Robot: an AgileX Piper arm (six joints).
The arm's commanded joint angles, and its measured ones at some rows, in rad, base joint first. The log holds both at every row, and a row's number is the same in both.
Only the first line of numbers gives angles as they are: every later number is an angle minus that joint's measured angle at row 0.
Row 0, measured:
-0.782 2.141 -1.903 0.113 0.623 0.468
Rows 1 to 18, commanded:
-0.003 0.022 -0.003 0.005 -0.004 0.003
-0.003 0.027 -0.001 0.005 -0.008 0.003
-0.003 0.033 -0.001 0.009 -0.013 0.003
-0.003 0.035 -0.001 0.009 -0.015 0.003
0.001 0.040 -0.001 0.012 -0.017 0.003
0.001 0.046 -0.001 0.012 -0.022 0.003
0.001 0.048 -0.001 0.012 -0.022 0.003
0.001 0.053 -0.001 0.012 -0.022 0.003
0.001 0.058 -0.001 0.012 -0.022 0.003
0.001 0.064 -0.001 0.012 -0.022 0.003
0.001 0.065 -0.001 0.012 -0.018 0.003
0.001 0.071 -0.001 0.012 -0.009 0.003
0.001 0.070 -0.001 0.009 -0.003 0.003
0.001 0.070 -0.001 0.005 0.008 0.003
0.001 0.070 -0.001 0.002 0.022 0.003
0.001 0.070 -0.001 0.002 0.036 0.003
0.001 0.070 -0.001 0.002 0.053 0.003
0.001 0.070 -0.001 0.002 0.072 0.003
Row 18, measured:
0.000 0.054 -0.004 0.001 -0.014 0.003
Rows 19 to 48, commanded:
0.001 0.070 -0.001 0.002 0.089 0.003
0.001 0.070 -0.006 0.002 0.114 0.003
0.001 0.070 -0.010 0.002 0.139 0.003
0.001 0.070 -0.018 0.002 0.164 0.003
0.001 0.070 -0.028 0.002 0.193 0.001
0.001 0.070 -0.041 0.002 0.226 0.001
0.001 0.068 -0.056 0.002 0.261 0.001
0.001 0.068 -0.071 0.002 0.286 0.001
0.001 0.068 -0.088 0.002 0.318 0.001
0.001 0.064 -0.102 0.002 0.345 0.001
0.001 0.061 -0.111 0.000 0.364 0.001
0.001 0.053 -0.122 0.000 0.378 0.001
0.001 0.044 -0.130 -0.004 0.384 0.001
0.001 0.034 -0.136 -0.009 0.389 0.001
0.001 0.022 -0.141 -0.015 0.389 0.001
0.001 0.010 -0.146 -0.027 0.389 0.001
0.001 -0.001 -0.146 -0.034 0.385 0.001
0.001 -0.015 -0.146 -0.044 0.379 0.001
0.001 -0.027 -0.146 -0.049 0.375 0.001
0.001 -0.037 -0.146 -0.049 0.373 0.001
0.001 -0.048 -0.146 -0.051 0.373 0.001
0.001 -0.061 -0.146 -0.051 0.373 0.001
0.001 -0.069 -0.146 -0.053 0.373 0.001
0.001 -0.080 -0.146 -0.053 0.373 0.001
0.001 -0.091 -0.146 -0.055 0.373 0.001
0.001 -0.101 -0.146 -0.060 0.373 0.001
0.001 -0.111 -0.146 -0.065 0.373 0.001
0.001 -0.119 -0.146 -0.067 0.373 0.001
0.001 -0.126 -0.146 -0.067 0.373 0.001
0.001 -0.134 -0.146 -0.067 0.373 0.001
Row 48, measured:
0.000 -0.089 -0.140 -0.044 0.357 0.004
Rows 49 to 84, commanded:
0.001 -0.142 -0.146 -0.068 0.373 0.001
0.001 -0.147 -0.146 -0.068 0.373 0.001
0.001 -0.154 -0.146 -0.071 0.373 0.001
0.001 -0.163 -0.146 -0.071 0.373 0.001
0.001 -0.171 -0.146 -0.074 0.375 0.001
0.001 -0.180 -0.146 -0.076 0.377 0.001
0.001 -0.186 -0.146 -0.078 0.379 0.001
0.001 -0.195 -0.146 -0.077 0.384 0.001
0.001 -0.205 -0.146 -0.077 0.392 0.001
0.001 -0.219 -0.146 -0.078 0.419 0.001
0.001 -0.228 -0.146 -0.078 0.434 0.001
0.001 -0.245 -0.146 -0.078 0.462 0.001
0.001 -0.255 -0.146 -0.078 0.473 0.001
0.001 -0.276 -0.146 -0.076 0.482 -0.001
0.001 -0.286 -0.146 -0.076 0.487 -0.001
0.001 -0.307 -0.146 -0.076 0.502 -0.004
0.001 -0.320 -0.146 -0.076 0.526 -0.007
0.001 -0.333 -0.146 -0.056 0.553 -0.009
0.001 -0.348 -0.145 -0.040 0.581 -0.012
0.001 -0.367 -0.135 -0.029 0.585 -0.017
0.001 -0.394 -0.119 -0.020 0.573 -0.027
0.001 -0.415 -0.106 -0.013 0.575 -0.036
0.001 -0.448 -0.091 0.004 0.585 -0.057
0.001 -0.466 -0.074 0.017 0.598 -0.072
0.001 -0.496 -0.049 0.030 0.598 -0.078
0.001 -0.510 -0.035 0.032 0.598 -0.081
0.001 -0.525 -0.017 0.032 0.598 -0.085
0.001 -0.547 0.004 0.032 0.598 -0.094
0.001 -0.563 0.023 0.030 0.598 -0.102
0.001 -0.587 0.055 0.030 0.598 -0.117
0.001 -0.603 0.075 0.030 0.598 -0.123
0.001 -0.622 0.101 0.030 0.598 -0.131
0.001 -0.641 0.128 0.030 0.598 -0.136
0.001 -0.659 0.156 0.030 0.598 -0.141
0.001 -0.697 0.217 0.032 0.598 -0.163
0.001 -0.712 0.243 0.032 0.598 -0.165
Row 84, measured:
0.000 -0.639 0.151 0.037 0.508 -0.128
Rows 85 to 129, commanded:
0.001 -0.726 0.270 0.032 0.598 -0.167
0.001 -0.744 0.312 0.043 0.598 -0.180
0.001 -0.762 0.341 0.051 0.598 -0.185
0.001 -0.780 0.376 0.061 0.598 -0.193
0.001 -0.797 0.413 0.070 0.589 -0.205
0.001 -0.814 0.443 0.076 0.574 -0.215
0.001 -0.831 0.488 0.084 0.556 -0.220
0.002 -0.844 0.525 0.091 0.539 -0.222
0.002 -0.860 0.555 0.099 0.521 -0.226
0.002 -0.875 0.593 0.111 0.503 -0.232
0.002 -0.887 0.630 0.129 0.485 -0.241
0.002 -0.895 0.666 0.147 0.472 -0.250
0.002 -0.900 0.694 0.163 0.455 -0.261
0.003 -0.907 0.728 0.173 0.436 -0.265
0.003 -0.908 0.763 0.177 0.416 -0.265
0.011 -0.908 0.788 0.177 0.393 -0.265
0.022 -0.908 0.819 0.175 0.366 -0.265
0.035 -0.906 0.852 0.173 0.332 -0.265
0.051 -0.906 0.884 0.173 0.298 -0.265
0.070 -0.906 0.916 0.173 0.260 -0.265
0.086 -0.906 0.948 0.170 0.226 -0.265
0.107 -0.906 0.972 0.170 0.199 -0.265
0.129 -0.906 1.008 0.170 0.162 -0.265
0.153 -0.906 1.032 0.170 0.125 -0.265
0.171 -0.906 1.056 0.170 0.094 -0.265
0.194 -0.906 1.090 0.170 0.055 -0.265
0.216 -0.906 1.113 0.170 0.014 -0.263
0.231 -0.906 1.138 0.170 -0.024 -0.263
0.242 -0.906 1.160 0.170 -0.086 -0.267
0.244 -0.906 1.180 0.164 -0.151 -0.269
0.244 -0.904 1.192 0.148 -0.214 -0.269
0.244 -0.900 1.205 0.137 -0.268 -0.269
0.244 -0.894 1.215 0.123 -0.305 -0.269
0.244 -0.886 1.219 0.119 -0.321 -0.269
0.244 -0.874 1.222 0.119 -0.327 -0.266
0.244 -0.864 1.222 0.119 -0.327 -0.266
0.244 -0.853 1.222 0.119 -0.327 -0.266
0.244 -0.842 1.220 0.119 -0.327 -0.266
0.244 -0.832 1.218 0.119 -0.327 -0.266
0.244 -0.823 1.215 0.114 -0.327 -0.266
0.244 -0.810 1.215 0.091 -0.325 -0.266
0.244 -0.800 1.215 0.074 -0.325 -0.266
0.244 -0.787 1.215 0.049 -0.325 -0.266
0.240 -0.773 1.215 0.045 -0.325 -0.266
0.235 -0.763 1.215 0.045 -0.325 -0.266
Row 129, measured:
0.240 -0.801 1.215 0.088 -0.325 -0.256
